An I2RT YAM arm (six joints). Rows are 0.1 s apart.
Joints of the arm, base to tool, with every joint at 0 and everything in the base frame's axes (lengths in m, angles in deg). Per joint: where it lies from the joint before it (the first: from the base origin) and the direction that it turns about. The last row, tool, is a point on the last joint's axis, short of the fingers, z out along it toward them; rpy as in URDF.
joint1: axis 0 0 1 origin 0 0 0.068
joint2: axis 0 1 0 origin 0.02 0.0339 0.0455
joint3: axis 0 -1 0 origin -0.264 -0.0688 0
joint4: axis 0 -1 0 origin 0.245 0.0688 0.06
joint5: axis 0 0 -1 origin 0.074 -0.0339 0.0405
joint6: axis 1 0 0 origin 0.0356 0 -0.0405
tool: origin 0 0 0 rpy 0 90 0
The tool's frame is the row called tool.
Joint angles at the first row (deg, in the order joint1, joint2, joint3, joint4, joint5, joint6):
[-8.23, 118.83, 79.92, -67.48, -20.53, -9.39]
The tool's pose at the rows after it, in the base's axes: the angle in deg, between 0 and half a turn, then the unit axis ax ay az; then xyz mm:
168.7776 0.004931 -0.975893 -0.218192 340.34 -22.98 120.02
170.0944 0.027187 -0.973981 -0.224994 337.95 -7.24 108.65
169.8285 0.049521 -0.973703 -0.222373 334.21 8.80 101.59
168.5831 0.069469 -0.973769 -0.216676 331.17 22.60 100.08
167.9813 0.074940 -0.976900 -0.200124 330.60 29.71 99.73
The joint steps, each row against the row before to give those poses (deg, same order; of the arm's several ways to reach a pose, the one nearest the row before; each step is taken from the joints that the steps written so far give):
[1.99, 0.02, -3.67, 5.13, -2.89, -0.54]
[2.49, 0.00, -2.86, 4.62, -1.27, 0.08]
[2.71, 0.00, -1.86, 2.25, 0.02, 0.18]
[2.43, 0.00, -0.46, -0.22, 0.51, 0.00]
[1.40, 0.00, 0.02, 0.02, 1.70, 1.00]

